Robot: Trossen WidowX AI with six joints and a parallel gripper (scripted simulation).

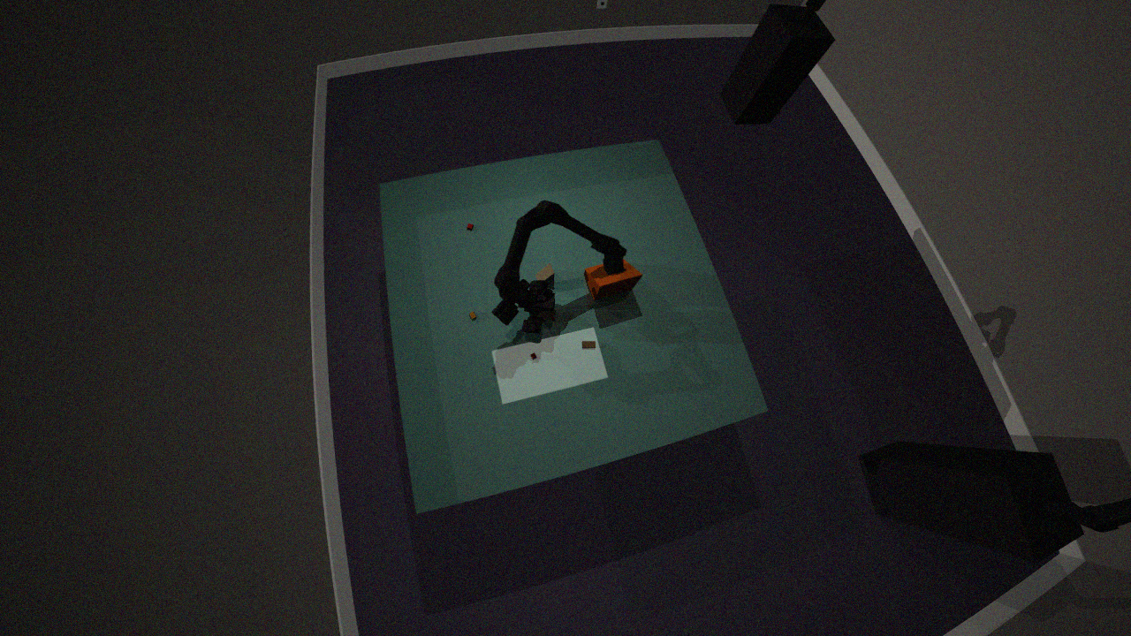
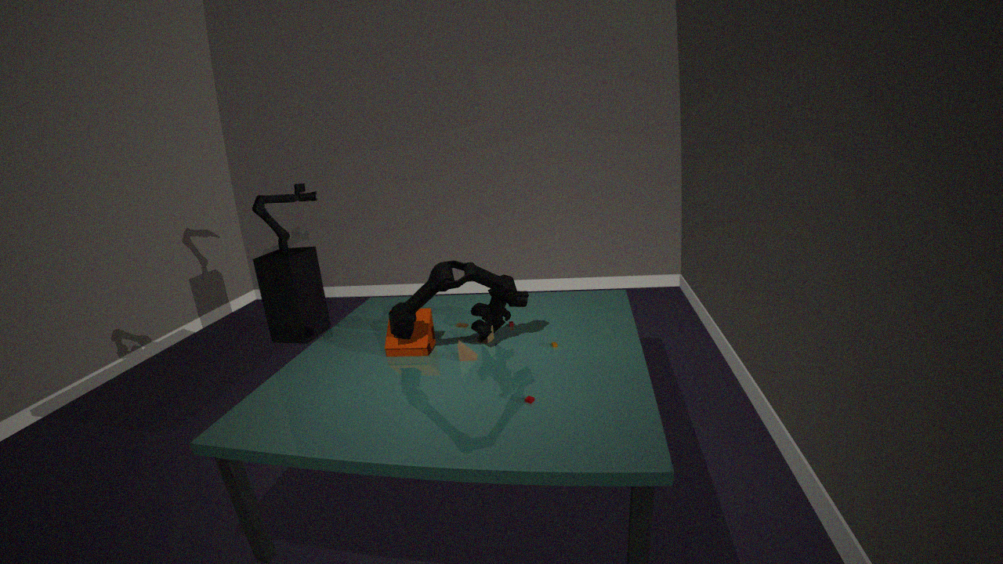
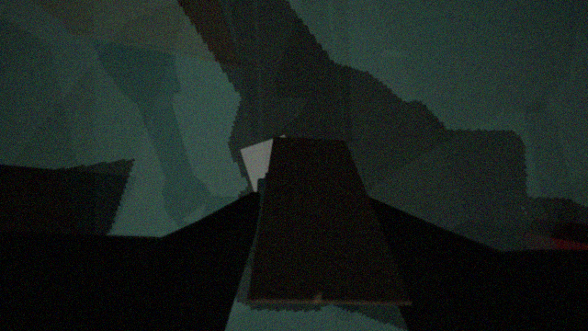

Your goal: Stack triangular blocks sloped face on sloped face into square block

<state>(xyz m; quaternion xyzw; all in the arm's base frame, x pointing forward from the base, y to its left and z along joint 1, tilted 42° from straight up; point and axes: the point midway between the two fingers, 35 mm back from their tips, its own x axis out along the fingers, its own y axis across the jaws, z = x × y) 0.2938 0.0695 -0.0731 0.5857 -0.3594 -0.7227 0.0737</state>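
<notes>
Right now the small brown block is 14 cm to the left of my gripper tip, 14 cm behind it and 1 cm below it. The rest, counted from my gripper tip: red cube 15 cm to the left, 7 cm ahead.
</notes>
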